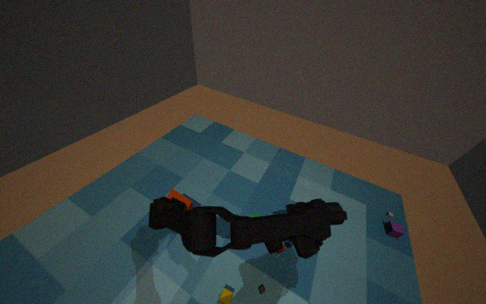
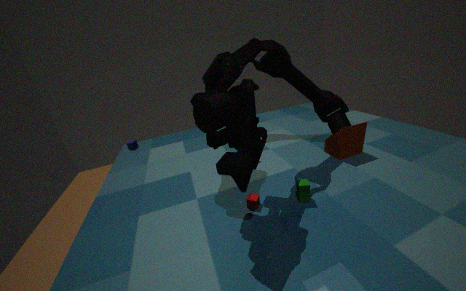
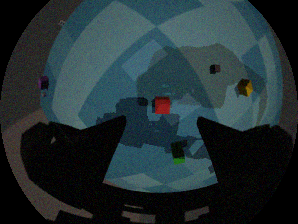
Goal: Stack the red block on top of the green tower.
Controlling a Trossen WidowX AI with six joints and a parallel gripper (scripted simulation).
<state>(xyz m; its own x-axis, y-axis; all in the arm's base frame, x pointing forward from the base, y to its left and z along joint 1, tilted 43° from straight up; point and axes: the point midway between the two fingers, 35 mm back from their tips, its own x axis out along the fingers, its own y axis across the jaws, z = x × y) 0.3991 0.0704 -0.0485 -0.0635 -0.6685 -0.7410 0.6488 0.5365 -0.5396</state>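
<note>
Now: the red block 7 cm below my gripper tip. The rest, counted from my gripper tip: green block (13 cm behind, 4 cm to the left, 4 cm below); then yellow block (11 cm behind, 21 cm to the right, 7 cm below); then dark cube (2 cm behind, 14 cm to the right, 8 cm below).
</note>
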